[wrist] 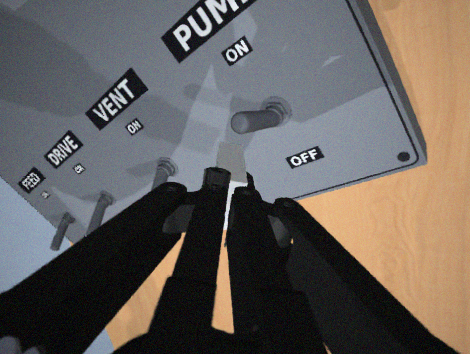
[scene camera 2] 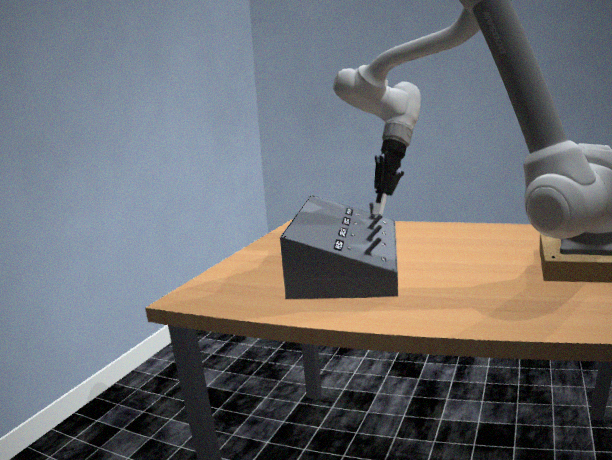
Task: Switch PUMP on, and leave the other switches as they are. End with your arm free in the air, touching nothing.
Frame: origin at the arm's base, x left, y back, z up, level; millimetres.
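Where they show: gripper, fingertip midpoint: (wrist: 227, 161) (scene camera 2: 377, 214); arm's base at its link origin: (scene camera 2: 590, 245).
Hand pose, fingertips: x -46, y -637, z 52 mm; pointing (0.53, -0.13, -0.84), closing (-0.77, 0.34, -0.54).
Things, the pixels of their top centre, and the offset from my fingertips. Level surfaces: height alone.
- VENT lever at its top centre: (wrist: 141, 198) (scene camera 2: 375, 214) dy +22, dx +78, dz +20 mm
- DRIVE lever at its top centre: (wrist: 81, 224) (scene camera 2: 374, 224) dy +57, dx +193, dz +20 mm
- FEED lever at its top centre: (wrist: 46, 240) (scene camera 2: 373, 237) dy +92, dx +308, dz +20 mm
- wooden table at its surface level: dz -106 mm
- PUMP label at its top centre: (wrist: 208, 12) (scene camera 2: 349, 210) dy -93, dx -12, dz +7 mm
The grey switch box (scene camera 2: 340, 280) (wrist: 345, 65) has a sloping panel. Its PUMP lever (scene camera 2: 371, 208) (wrist: 255, 121) stands more upright than the others in the scene view and leans toward the ON side. The VENT lever (scene camera 2: 375, 221) (wrist: 162, 175), DRIVE lever (scene camera 2: 374, 232) (wrist: 101, 210) and FEED lever (scene camera 2: 373, 245) (wrist: 60, 232) lean toward the OFF side. My gripper (scene camera 2: 381, 199) (wrist: 227, 161) is shut and empty. Its pale tip piece (scene camera 2: 383, 204) (wrist: 232, 160) is low over the panel beside the PUMP lever, on its OFF side. A small gap shows between them in the wrist view; panel contact is unclear.
The box stands on the wooden table (scene camera 2: 465, 305) (wrist: 400, 240). The PUMP label (scene camera 2: 349, 211) (wrist: 205, 30) is above its lever in the wrist view. The arm's base block (scene camera 2: 575, 270) is at the right. A blue wall (scene camera 2: 125, 150) rises behind the table's left end.
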